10 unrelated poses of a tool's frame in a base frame.
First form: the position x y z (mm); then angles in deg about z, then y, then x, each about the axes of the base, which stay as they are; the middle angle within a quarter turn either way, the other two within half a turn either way.
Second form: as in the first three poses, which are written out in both.
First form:
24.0 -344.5 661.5 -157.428 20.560 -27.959
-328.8 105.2 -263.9 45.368 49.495 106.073
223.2 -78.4 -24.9 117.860 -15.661 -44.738
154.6 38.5 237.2 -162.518 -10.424 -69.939
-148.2 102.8 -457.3 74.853 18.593 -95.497
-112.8 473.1 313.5 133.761 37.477 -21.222
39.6 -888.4 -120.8 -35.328 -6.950 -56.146
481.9 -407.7 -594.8 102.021 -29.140 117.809
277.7 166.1 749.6 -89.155 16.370 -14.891
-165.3 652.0 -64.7 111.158 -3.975 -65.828
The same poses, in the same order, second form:
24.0 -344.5 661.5 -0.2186 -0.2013 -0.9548 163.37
-328.8 105.2 -263.9 0.8269 -0.0513 0.5600 135.97
223.2 -78.4 -24.9 -0.3348 0.2854 0.8980 129.27
154.6 38.5 237.2 -0.0134 -0.5845 -0.8113 159.79
-148.2 102.8 -457.3 -0.6424 0.6625 0.3853 106.31
-112.8 473.1 313.5 0.2445 0.3133 0.9176 130.35
39.6 -888.4 -120.8 -0.8135 -0.3649 -0.4528 64.04
481.9 -407.7 -594.8 0.4799 -0.8285 0.2887 122.38
277.7 166.1 749.6 -0.2618 0.0145 -0.9650 93.35
-165.3 652.0 -64.7 -0.3725 0.4856 0.7908 125.39

